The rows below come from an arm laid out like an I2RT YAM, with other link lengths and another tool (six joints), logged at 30 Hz.
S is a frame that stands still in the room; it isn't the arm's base.
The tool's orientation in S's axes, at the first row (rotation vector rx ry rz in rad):
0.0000 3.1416 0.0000
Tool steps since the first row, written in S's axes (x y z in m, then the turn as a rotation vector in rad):
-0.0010 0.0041 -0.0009 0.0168 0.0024 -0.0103
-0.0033 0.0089 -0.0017 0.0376 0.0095 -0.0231
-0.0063 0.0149 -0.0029 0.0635 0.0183 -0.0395
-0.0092 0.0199 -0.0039 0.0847 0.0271 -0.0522
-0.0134 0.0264 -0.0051 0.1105 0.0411 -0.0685
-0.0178 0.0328 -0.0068 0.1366 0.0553 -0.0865
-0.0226 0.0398 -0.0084 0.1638 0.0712 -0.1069
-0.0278 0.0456 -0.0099 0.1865 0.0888 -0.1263
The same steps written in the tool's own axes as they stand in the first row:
0.0010 0.0041 0.0009 -0.0168 0.0024 0.0103
0.0033 0.0089 0.0017 -0.0376 0.0095 0.0231
0.0063 0.0149 0.0029 -0.0635 0.0183 0.0395
0.0092 0.0199 0.0039 -0.0847 0.0271 0.0522
0.0134 0.0264 0.0051 -0.1105 0.0411 0.0685
0.0178 0.0328 0.0068 -0.1366 0.0553 0.0865
0.0226 0.0398 0.0084 -0.1638 0.0712 0.1069
0.0278 0.0456 0.0099 -0.1865 0.0888 0.1263

